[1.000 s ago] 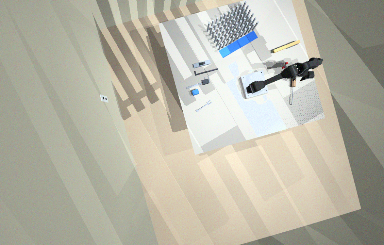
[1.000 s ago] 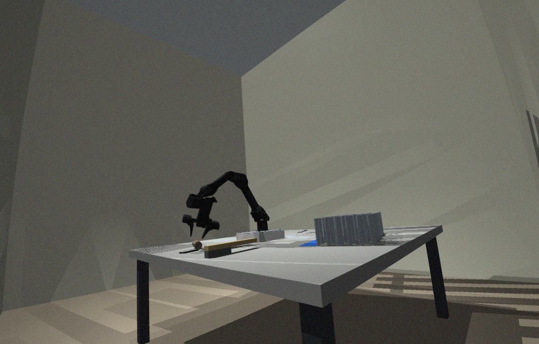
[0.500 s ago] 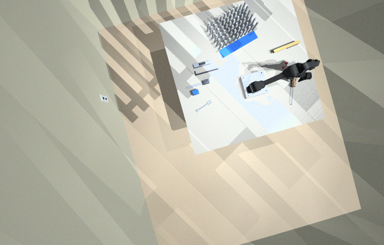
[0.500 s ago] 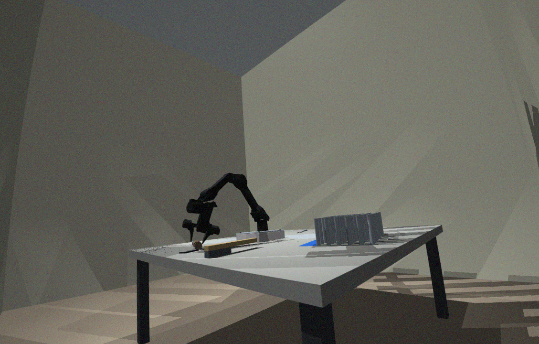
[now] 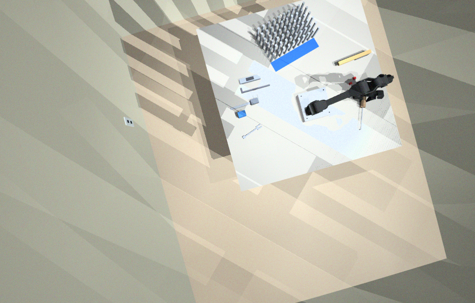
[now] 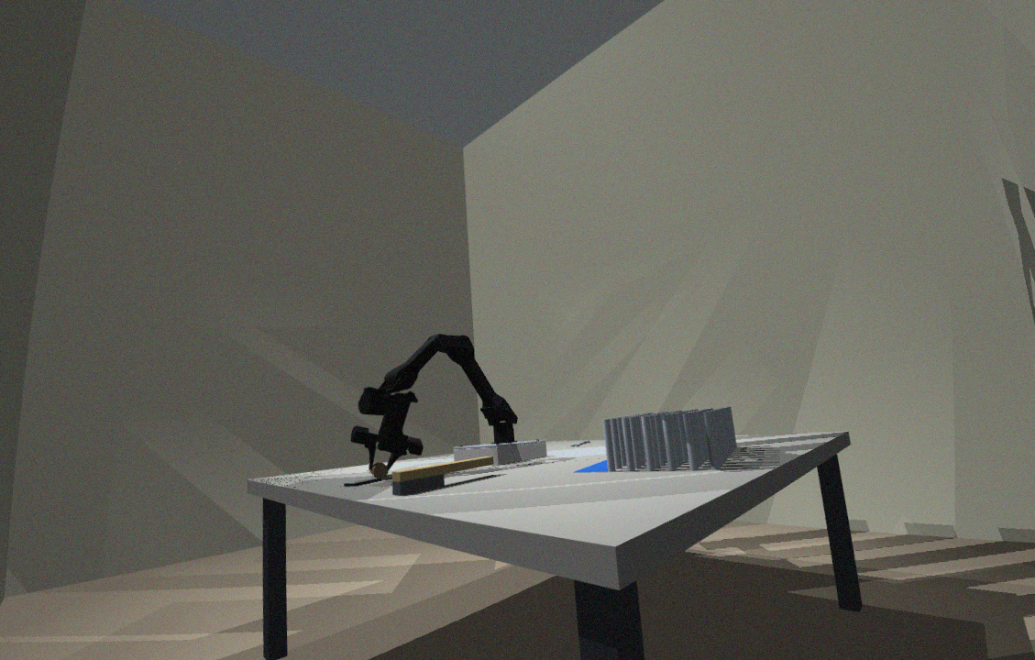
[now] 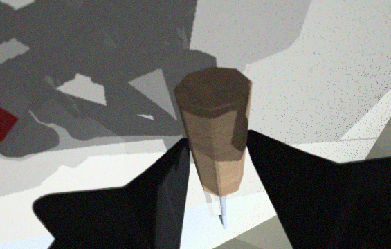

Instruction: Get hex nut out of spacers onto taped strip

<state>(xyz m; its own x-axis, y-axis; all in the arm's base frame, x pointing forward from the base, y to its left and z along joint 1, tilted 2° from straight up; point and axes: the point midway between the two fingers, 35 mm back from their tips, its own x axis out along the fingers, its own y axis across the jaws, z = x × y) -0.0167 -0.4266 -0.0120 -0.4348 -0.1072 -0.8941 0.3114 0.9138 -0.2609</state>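
My gripper tip is 10 cm past the wooden-handled pick and 4 cm to the right of it. Round my gripper tip: grey bar: 79 cm to the left, 38 cm ahead; then blue taped strip: 48 cm ahead, 41 cm to the left, 2 cm below; then blue block: 92 cm to the left, 14 cm ahead.
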